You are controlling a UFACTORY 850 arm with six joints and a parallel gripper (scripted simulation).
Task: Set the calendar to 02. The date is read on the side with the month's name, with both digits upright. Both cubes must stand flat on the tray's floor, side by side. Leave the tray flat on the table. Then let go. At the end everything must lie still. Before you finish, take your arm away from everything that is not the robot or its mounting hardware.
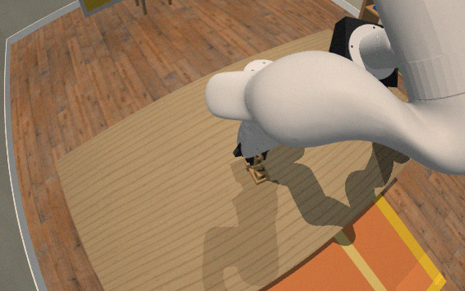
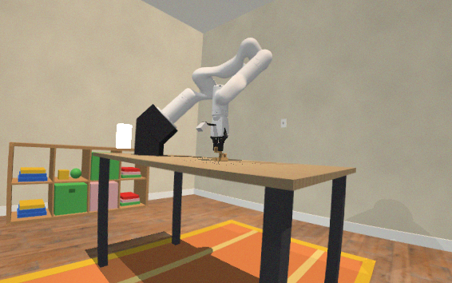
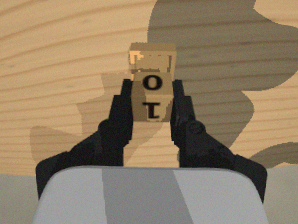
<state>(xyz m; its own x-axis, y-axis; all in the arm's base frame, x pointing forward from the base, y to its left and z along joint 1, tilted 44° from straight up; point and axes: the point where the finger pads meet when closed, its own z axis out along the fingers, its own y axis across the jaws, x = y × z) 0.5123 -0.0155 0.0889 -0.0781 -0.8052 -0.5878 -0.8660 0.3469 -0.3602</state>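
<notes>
Now: hand 2 cm to the right of the wooden calendar tray and 6 cm above it. From my hand the other things lie so: wooden cube (2 cm below).
</notes>
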